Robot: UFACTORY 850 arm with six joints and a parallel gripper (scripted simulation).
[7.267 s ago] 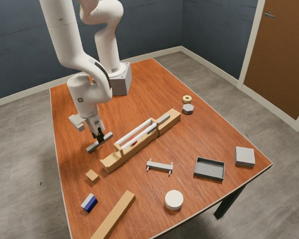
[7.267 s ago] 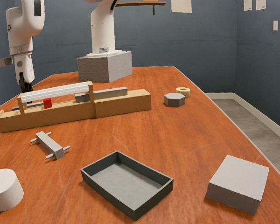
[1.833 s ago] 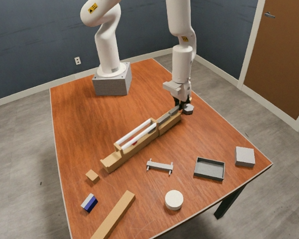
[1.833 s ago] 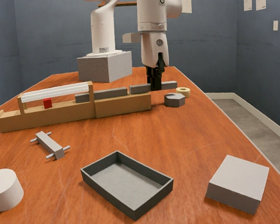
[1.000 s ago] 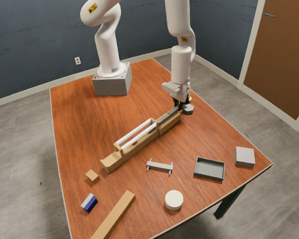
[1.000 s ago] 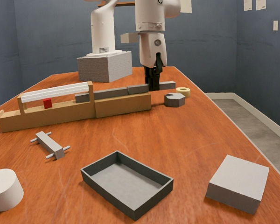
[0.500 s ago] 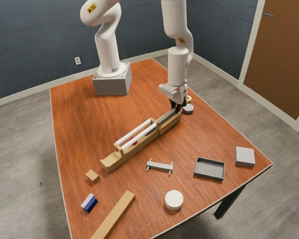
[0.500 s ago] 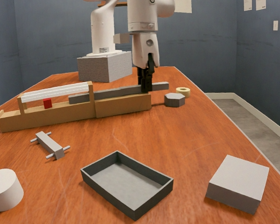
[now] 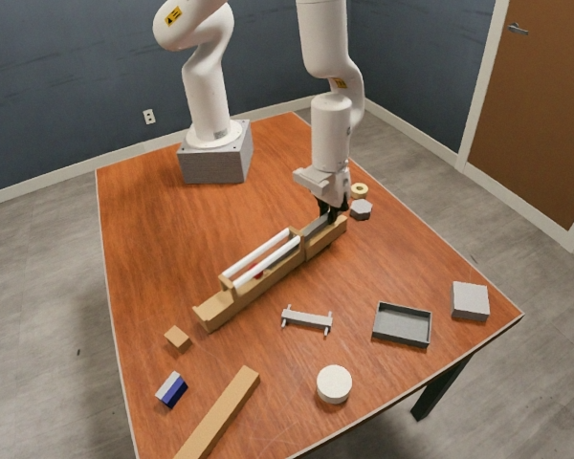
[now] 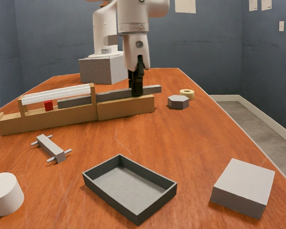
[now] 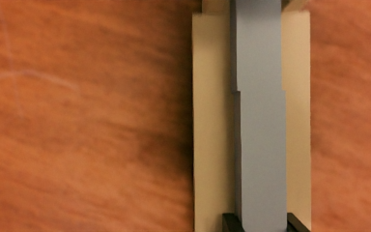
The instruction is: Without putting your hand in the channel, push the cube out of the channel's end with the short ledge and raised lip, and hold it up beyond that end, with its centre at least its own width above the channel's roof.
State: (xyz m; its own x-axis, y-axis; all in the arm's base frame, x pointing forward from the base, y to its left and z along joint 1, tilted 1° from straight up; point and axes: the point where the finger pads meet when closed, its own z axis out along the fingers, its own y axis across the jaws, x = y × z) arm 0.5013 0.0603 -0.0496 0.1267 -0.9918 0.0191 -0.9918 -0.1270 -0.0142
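Right now the red cube is 30 mm ahead of my hand, 250 mm to the right of it and 10 mm below it. Also, from my hand: grey bar: 10 mm below; then yellow ring: 60 mm behind, 190 mm to the left, 60 mm below; then grey pegged block: 180 mm ahead, 220 mm to the right, 60 mm below.
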